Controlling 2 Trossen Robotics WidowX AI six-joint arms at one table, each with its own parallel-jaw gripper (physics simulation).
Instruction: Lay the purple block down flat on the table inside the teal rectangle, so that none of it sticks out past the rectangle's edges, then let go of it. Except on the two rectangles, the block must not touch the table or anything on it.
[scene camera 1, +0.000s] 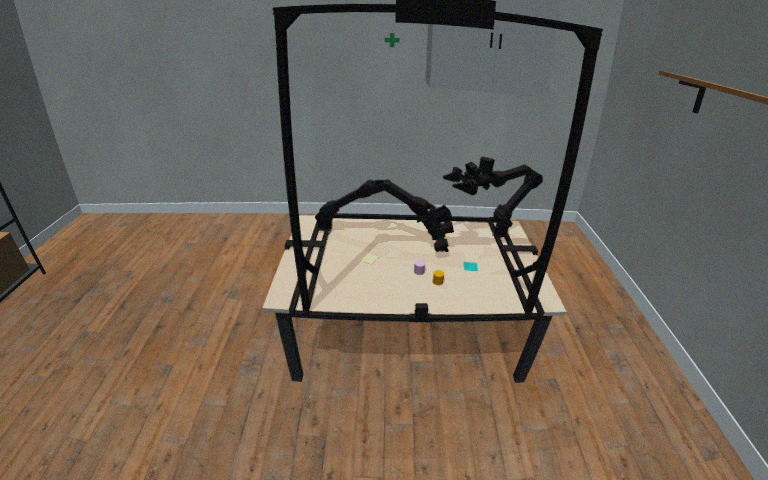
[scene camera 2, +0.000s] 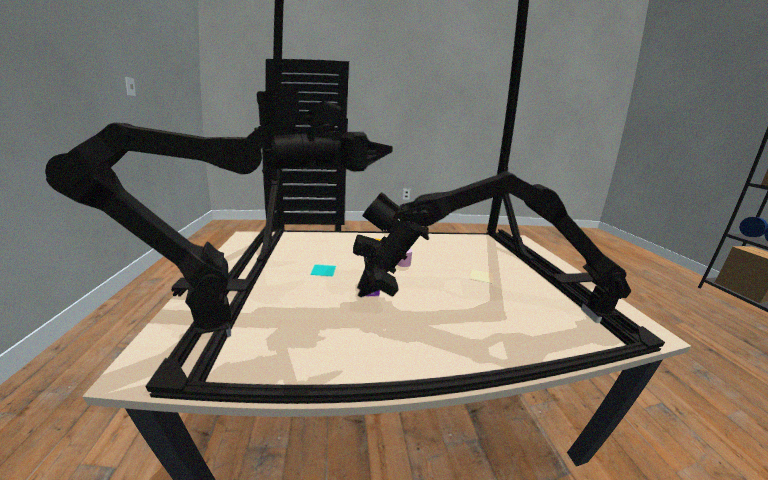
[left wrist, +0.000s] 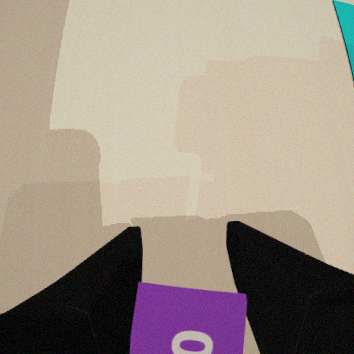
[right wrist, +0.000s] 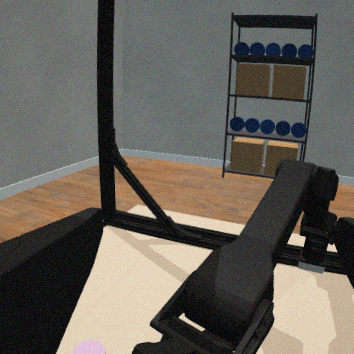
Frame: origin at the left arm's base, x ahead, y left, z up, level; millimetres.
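Seen in the pictures: left gripper, between the fingertips: (scene camera 1: 447, 249) (scene camera 2: 358, 292) (left wrist: 183, 235); right gripper, between the fingertips: (scene camera 1: 447, 181) (scene camera 2: 380, 147) (right wrist: 222, 225); left arm's base, origin of its link: (scene camera 1: 324, 227) (scene camera 2: 600, 309) (right wrist: 312, 257); right arm's base, origin of its link: (scene camera 1: 500, 233) (scene camera 2: 212, 321).
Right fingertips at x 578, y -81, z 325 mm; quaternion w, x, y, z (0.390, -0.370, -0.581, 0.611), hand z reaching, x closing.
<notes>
Offsets run from my right fingertips to a thing's top centre. "spot": to the spot under its first point. Level surfaces: height alone.
My left gripper (scene camera 1: 441, 247) (scene camera 2: 377, 288) (left wrist: 183, 235) is shut on the purple block @[1 mm back, 18 mm right, 317 mm down] (scene camera 2: 373, 293) (left wrist: 187, 316), which has a white mark on its top face. It holds the block low over the bare table @[344 mm down] (scene camera 1: 358, 290) near the middle. The teal rectangle @[spot: 139 mm ahead, 140 mm right, 343 mm down] (scene camera 1: 471, 267) (scene camera 2: 323, 270) (left wrist: 345, 28) lies apart from the block; in the left wrist view only its corner shows at the top right. My right gripper (scene camera 1: 451, 177) (scene camera 2: 387, 149) is open and empty, high above the table.
A pink cylinder @[95 mm back, 198 mm right, 299 mm down] (scene camera 1: 419, 267) (scene camera 2: 405, 258) (right wrist: 89, 348) and an orange cylinder @[14 mm back, 260 mm right, 299 mm down] (scene camera 1: 438, 277) stand on the table near the left gripper. A pale yellow rectangle @[spot: 319 mm back, 137 mm right, 343 mm down] (scene camera 1: 369, 259) (scene camera 2: 480, 275) lies on the far side from the teal one. A shelf rack (right wrist: 274, 22) stands by the wall.
</notes>
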